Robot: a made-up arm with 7 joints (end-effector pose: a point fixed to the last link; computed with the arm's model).
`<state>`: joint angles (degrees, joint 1 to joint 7).
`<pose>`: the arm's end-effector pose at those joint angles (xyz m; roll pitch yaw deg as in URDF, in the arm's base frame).
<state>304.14 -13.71 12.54 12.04 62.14 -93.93 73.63</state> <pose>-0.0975 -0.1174 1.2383 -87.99 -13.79 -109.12</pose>
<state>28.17 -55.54 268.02 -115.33 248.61 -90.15 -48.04</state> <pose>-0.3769 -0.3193 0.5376 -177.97 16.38 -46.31</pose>
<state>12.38 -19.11 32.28 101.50 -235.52 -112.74 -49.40</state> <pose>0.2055 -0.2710 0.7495 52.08 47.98 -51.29</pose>
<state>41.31 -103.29 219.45 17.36 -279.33 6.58 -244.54</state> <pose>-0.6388 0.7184 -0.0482 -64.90 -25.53 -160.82</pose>
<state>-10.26 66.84 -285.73 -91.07 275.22 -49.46 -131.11</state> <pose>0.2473 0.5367 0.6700 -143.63 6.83 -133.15</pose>
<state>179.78 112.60 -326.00 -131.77 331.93 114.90 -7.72</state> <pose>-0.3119 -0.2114 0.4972 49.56 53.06 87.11</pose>
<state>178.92 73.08 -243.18 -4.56 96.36 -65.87 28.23</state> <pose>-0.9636 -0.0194 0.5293 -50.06 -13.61 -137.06</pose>
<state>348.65 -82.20 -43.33 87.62 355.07 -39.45 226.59</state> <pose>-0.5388 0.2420 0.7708 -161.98 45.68 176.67</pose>
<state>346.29 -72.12 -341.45 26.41 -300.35 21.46 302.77</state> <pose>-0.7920 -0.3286 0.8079 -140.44 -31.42 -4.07</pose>
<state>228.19 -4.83 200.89 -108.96 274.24 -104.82 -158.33</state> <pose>-0.2131 0.3696 0.6456 -91.36 7.09 -53.78</pose>
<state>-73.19 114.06 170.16 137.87 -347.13 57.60 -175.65</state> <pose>0.0784 0.1538 0.5576 -121.48 -68.59 -0.57</pose>
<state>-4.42 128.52 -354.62 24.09 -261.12 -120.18 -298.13</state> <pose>0.5682 0.0545 -0.4136 108.79 0.41 29.54</pose>
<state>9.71 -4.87 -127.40 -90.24 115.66 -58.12 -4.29</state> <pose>0.1707 -0.4831 0.8133 -109.95 4.92 -31.15</pose>
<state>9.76 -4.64 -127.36 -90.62 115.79 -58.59 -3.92</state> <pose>0.1720 -0.4836 0.8090 -110.03 5.71 -31.79</pose>
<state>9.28 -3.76 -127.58 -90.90 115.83 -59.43 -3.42</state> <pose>0.1850 -0.4822 0.8028 -110.44 6.96 -32.07</pose>
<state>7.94 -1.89 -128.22 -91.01 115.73 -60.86 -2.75</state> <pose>0.2165 -0.4766 0.7935 -111.37 8.83 -31.76</pose>
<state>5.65 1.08 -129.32 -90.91 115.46 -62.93 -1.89</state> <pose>0.2674 -0.4639 0.7794 -112.91 11.34 -30.83</pose>
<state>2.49 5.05 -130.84 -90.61 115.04 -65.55 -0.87</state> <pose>0.3343 -0.4408 0.7588 -115.06 14.37 -29.36</pose>
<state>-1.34 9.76 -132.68 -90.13 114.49 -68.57 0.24</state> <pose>0.4101 -0.4047 0.7309 -117.70 17.65 -27.51</pose>
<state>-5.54 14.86 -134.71 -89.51 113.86 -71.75 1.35</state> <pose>0.4859 -0.3555 0.6961 -120.66 20.94 -25.45</pose>
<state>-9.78 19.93 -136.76 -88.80 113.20 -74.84 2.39</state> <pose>0.5533 -0.2973 0.6571 -123.68 23.97 -23.36</pose>
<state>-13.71 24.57 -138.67 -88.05 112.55 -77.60 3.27</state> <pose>0.6066 -0.2366 0.6177 -126.46 26.52 -21.38</pose>
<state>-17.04 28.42 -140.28 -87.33 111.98 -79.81 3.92</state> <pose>0.6444 -0.1814 0.5828 -128.74 28.47 -19.59</pose>
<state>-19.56 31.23 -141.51 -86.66 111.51 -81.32 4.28</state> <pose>0.6685 -0.1375 0.5567 -130.26 29.73 -17.96</pose>
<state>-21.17 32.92 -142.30 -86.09 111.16 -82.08 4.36</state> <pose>0.6821 -0.1087 0.5413 -130.95 30.34 -16.54</pose>
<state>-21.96 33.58 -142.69 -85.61 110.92 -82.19 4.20</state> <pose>0.6884 -0.0944 0.5367 -130.90 30.33 -15.31</pose>
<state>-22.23 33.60 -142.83 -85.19 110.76 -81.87 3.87</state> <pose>0.6909 -0.0893 0.5390 -130.39 29.95 -14.18</pose>
